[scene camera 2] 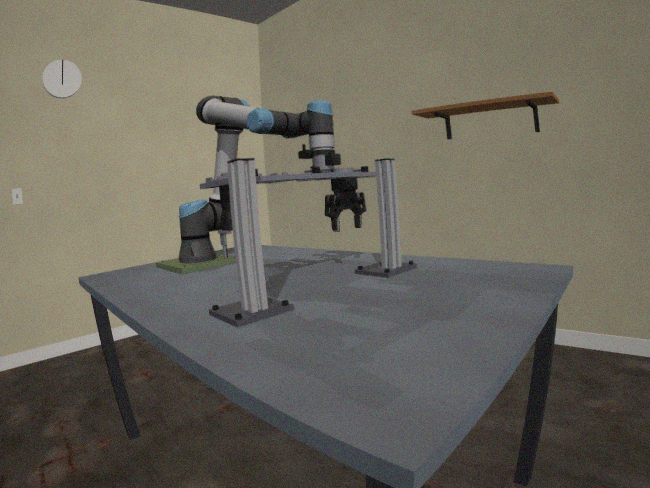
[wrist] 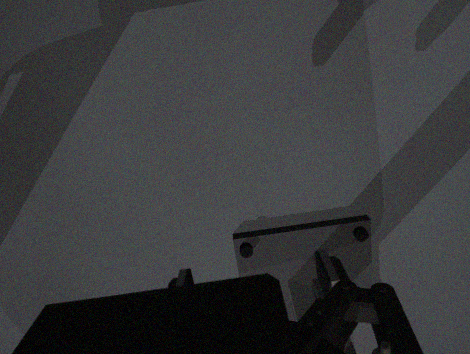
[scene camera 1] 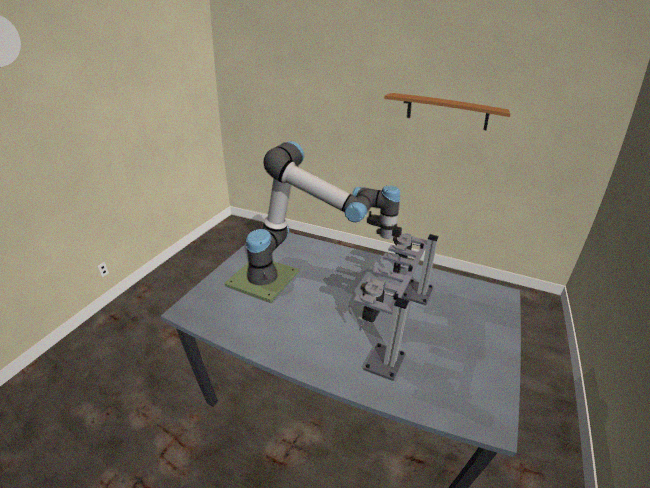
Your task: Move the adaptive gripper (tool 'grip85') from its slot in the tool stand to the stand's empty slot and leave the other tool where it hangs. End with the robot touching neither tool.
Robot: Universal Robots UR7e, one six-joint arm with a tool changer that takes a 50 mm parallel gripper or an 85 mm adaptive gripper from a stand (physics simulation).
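Places are measured from the arm's base along level axes (x ahead, y left, z up), in metres.
Where they show: hand, tool point: [scene camera 2: 323, 170]; arm's base, link origin: [scene camera 2: 197, 259] [scene camera 1: 262, 276].
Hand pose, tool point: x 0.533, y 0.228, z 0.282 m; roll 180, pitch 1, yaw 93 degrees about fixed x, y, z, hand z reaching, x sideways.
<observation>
Each offset is from my tool point to the top centre of the thing. "pt": to the spot under its first point. Level surfaces: height alone.
The arm's bare tool changer [scene camera 1: 386, 232] [scene camera 2: 321, 160] carries no tool. It points down, a little above stand height and on the base side of the far slot, apart from the coupling @(0.009 m left, 0.072 m ahead, 0.000 m up) [scene camera 1: 404, 240] of the adaptive gripper. The adaptive gripper [scene camera 2: 347, 224] hangs upright in the far slot with its fingers apart and empty. Its dark linkage @(pt 0.076 m left, 0.060 m ahead, 0.109 m down) [wrist: 395, 312] shows at the lower right in the wrist view. The parallel gripper [scene camera 1: 370, 313] [scene camera 2: 224, 244] hangs in the near slot, partly behind a post in scene camera 2. The empty slot's prongs @(pt 0.217 m right, 0.095 m ahead, 0.018 m down) [scene camera 1: 387, 271] lie between the two tools.
The stand's near post @(pt 0.412 m right, 0.228 m ahead, 0.120 m down) [scene camera 1: 397, 336] [scene camera 2: 248, 236] and far post @(pt 0.054 m left, 0.191 m ahead, 0.107 m down) [scene camera 1: 428, 262] [scene camera 2: 388, 215] rise from bolted foot plates on the table @(0.300 m down) [scene camera 1: 294, 336] [scene camera 2: 420, 325]. The robot base stands on a green plate [scene camera 1: 238, 284] [scene camera 2: 170, 266]. A wooden shelf [scene camera 1: 446, 103] [scene camera 2: 485, 105] is on the wall.
</observation>
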